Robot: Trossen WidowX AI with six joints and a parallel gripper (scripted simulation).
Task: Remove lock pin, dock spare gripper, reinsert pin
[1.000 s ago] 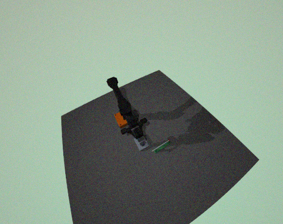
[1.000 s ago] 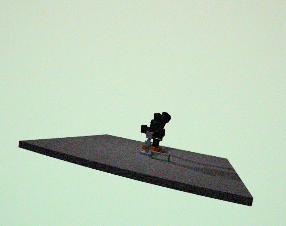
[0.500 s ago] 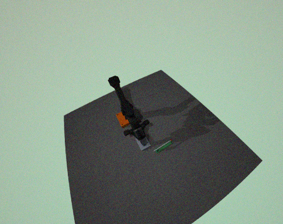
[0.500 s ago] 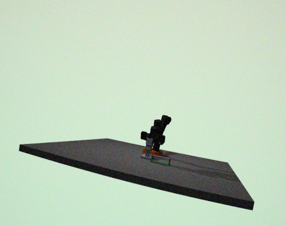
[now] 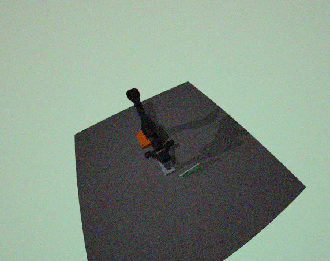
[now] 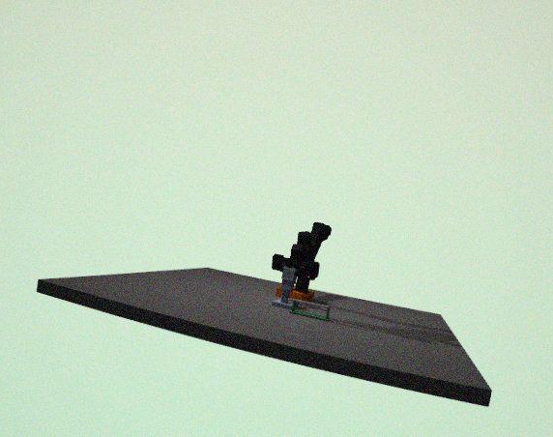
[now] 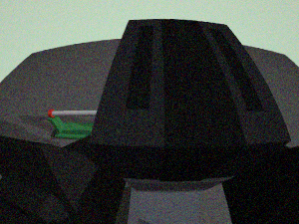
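Now: gripper tip 10 mm past the spare gripper. The rest, counted from my gripper tip: green rest (130 mm to the left, 100 mm below, 60 mm ahead); then grey mount (70 mm below, 20 mm behind).
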